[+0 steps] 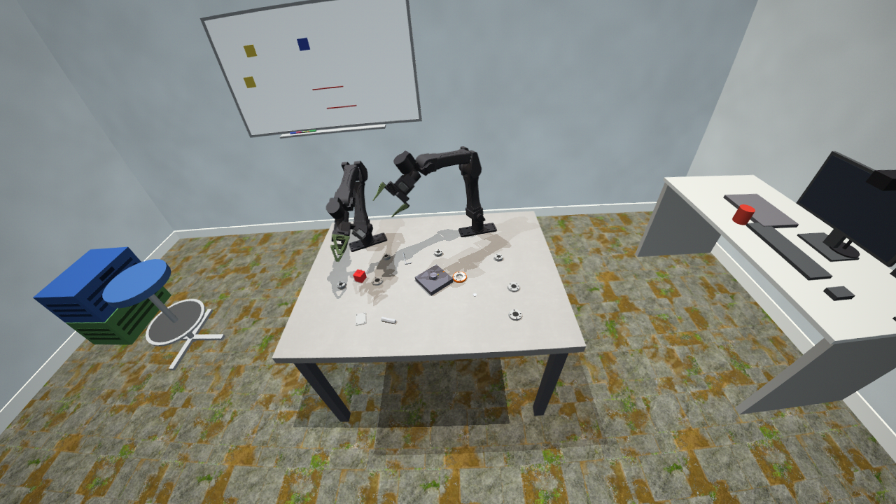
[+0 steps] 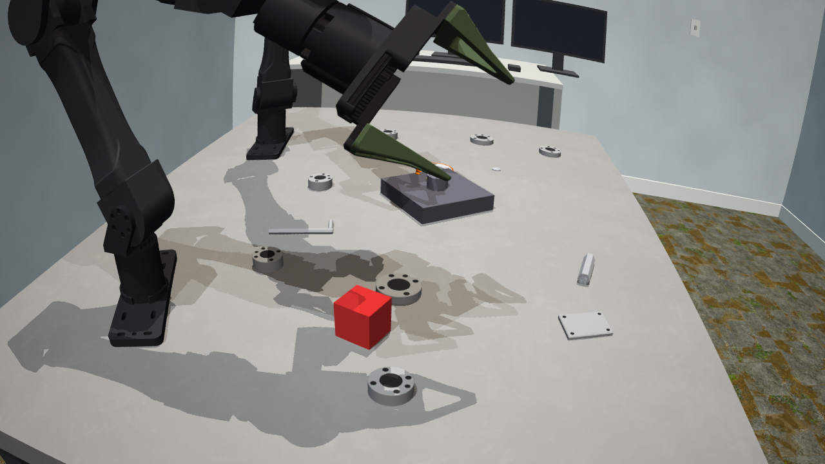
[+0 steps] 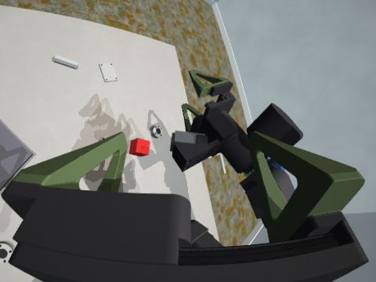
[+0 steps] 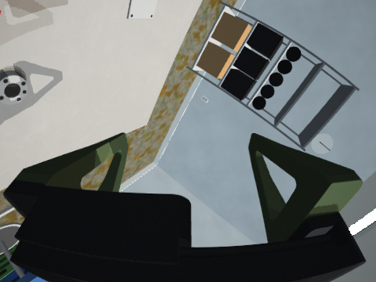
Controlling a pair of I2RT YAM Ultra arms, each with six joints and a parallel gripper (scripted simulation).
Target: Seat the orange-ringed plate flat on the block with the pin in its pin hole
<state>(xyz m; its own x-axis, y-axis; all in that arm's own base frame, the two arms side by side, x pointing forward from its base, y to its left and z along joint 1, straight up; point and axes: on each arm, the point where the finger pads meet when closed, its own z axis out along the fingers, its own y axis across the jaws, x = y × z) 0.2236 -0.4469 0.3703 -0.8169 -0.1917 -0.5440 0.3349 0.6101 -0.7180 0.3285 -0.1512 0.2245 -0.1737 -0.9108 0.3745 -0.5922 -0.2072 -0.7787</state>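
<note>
Now: the dark block 350 mm below my left hand, 190 mm to the left of it and 60 mm ahead of it. The rest, counted from my left hand: allen key: 370 mm below, 80 mm behind, 40 mm to the left; hex bar: 360 mm below, 270 mm ahead, 40 mm to the right; red cube: 350 mm below, 180 mm to the right, 10 mm ahead.
</note>
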